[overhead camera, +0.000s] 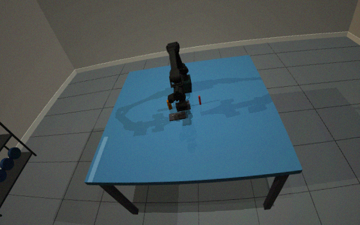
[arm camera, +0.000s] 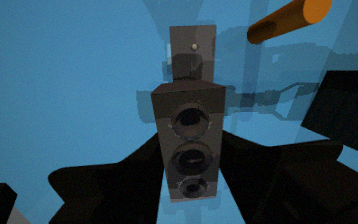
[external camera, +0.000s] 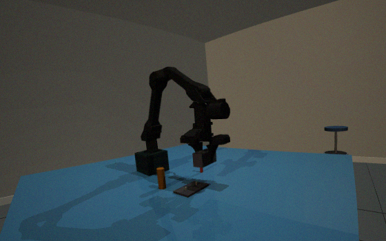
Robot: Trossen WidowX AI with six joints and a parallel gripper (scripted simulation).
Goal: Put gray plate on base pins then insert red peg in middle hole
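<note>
The dark flat base lies 90 mm below my gripper tip, 60 mm to the right of it and 20 mm behind it. From my gripper tip the other things lie so: red peg 130 mm behind, 100 mm to the left, 50 mm below; then gray plate 30 mm above; then orange cylinder 130 mm to the right, 110 mm behind, 50 mm below.
</note>
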